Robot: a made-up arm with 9 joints. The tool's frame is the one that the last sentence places.
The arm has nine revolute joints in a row. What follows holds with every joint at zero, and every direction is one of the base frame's. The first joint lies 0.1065 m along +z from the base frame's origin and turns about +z. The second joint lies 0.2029 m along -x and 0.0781 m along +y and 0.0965 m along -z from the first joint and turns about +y. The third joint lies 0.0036 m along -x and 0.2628 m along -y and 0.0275 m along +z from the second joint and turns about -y. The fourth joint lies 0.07 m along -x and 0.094 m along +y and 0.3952 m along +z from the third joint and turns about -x. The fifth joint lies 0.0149 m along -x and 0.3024 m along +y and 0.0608 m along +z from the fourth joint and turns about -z. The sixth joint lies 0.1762 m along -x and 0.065 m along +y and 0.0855 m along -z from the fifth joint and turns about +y. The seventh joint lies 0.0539 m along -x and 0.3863 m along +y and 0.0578 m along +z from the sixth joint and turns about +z. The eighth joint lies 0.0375 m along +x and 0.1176 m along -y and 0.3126 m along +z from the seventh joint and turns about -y. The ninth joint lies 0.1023 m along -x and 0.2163 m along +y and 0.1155 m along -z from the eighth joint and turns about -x. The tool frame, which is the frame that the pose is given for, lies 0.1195 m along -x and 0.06 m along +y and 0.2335 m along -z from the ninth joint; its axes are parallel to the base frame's.
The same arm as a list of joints. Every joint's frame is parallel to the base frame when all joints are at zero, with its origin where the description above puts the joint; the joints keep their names.
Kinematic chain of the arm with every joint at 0, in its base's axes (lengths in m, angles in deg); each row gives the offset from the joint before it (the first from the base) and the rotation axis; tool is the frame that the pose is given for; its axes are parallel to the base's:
joint 1: xyz 0 0 0.1065 axis +z
joint 2: xyz -0.2029 0.0781 -0.0965 axis +y
joint 3: xyz -0.0036 -0.2628 0.0275 axis -y
joint 4: xyz -0.07 0.094 0.3952 axis -x
joint 5: xyz -0.0149 0.3024 0.0608 axis -z
joint 6: xyz -0.1762 0.065 -0.0855 axis +y
joint 7: xyz -0.0539 0.3863 0.0578 axis +z
joint 8: xyz 0.0375 -0.1176 0.3126 axis -y
joint 9: xyz -0.1023 0.2163 -0.1155 axis -x
tool: xyz -0.1195 0.06 -0.2335

